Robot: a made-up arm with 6 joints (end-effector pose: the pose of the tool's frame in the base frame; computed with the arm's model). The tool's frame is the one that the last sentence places.
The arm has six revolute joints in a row. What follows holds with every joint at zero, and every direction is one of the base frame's.
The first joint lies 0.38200 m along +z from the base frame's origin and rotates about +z.
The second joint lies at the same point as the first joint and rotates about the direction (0, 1, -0.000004).
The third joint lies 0.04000 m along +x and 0.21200 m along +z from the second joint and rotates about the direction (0, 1, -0.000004).
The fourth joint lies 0.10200 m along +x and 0.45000 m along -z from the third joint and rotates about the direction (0, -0.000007, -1).
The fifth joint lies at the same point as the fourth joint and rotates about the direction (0, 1, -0.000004).
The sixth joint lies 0.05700 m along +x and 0.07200 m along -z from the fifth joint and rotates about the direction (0, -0.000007, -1).
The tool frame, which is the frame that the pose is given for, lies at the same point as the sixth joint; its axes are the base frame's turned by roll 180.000, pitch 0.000 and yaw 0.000 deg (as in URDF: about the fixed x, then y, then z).
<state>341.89 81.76 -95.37 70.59 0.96 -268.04</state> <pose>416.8 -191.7 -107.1 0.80 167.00 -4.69</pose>
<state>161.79 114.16 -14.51 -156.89 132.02 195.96</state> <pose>288.6 -57.1 149.5 -29.81 -142.87 -28.67</pose>
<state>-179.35 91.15 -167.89 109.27 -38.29 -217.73</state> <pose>-687.3 76.6 300.3 92.63 -105.90 -92.90</pose>
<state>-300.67 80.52 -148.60 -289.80 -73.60 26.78</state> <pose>400.6 518.3 343.7 -57.83 65.75 -80.61</pose>
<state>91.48 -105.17 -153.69 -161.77 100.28 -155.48</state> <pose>44.3 -732.7 284.8 137.63 97.05 21.84</pose>
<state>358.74 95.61 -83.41 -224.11 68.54 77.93</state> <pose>227.9 27.1 -224.5 48.30 130.58 74.33</pose>
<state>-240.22 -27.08 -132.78 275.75 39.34 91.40</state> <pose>-13.6 26.8 1132.7 -47.24 2.24 -57.06</pose>
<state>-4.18 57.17 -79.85 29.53 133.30 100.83</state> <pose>393.2 16.5 64.0 41.91 -67.09 -102.28</pose>
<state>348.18 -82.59 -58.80 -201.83 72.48 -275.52</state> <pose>9.9 17.5 953.5 -38.70 -9.09 57.36</pose>
